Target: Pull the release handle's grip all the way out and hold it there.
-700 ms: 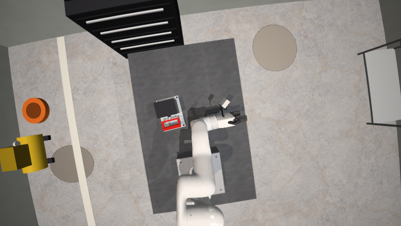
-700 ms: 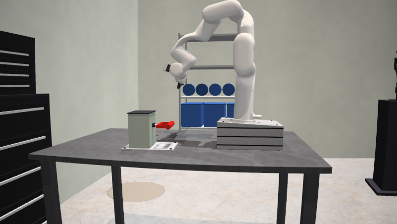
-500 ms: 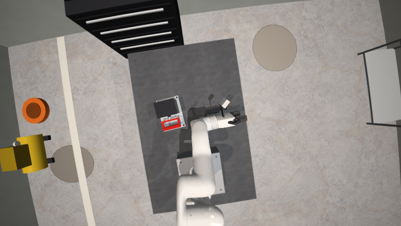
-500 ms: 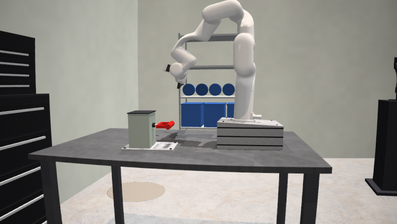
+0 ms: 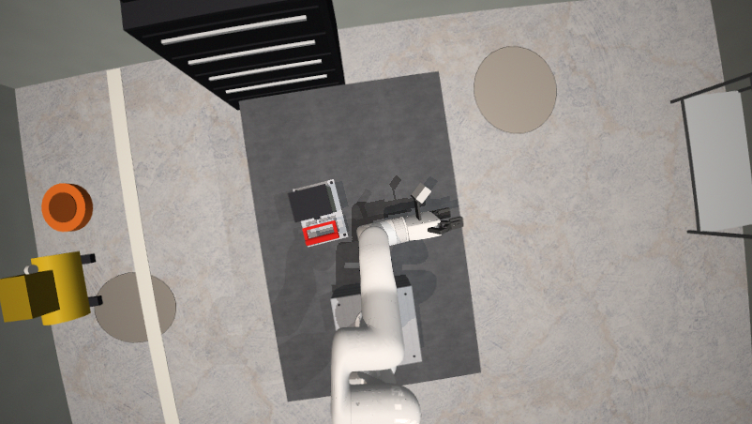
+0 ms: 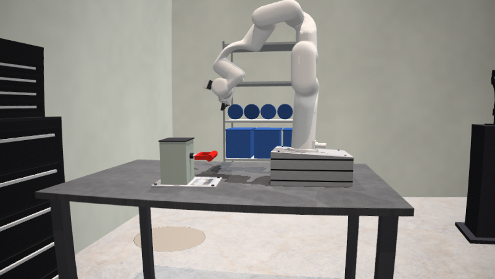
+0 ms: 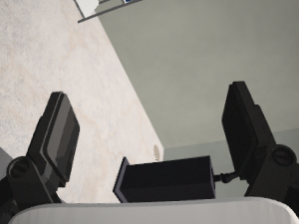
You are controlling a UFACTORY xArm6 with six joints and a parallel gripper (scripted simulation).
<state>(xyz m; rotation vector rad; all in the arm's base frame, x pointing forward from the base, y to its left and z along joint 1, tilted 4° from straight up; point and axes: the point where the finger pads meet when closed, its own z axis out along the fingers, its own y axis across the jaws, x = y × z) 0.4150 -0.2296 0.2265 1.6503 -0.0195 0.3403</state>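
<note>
Right now my hand is 3 cm past the red release handle grip, 44 cm to the right of it and 24 cm above it.
</note>
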